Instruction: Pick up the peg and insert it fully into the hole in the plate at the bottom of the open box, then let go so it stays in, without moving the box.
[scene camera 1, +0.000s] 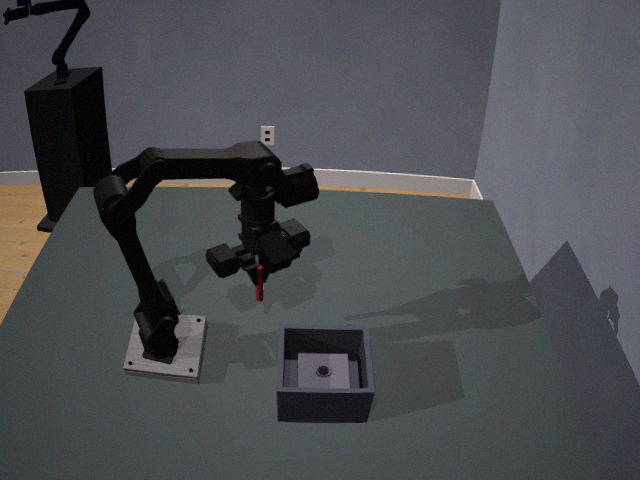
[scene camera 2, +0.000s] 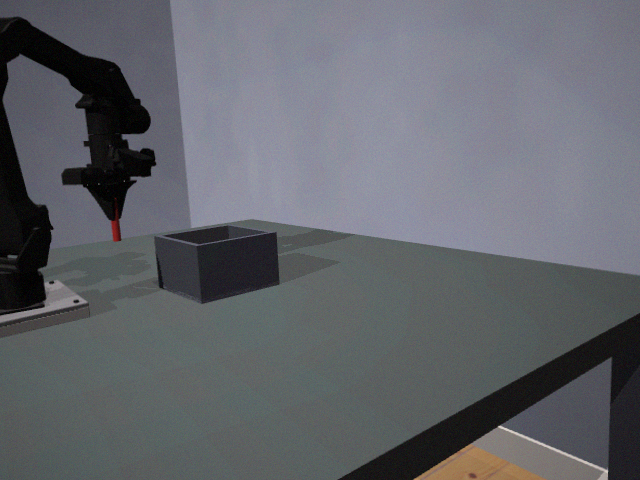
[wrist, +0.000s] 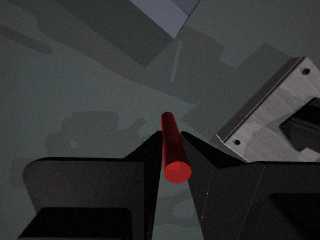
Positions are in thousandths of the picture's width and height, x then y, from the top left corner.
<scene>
gripper: scene camera 1 405, 591; scene camera 2 179, 457; wrist 533, 569
plate: scene camera 1 493, 772; not seen in scene camera 2 (hidden by a box); not seen in the wrist view (out of frame)
</scene>
